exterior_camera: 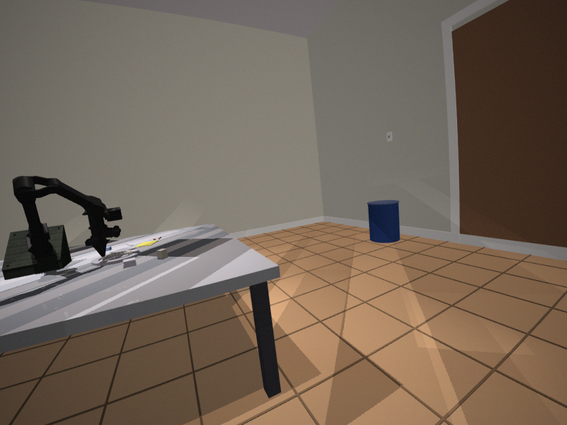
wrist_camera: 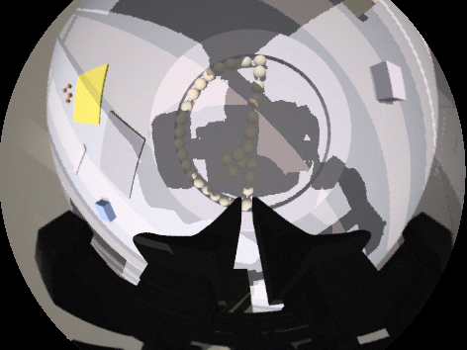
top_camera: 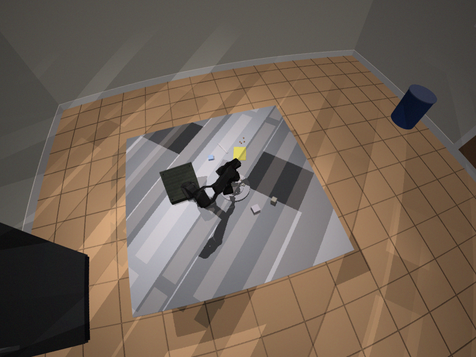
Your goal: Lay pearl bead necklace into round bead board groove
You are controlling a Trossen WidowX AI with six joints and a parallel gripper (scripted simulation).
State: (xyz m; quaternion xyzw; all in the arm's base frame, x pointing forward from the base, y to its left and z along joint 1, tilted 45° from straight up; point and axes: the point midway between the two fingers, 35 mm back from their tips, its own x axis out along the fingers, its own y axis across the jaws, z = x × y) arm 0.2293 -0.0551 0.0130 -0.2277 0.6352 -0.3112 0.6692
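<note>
My gripper tip is 50 mm short of the round bead board, 10 mm to the left of it and 10 mm above it. The rest, counted from my gripper tip: grey card: 170 mm to the left, 60 mm ahead, 20 mm below; then blue block: 270 mm to the left, 20 mm behind, 10 mm below; then white block: 210 mm to the right, 120 mm ahead, 10 mm below.
</note>
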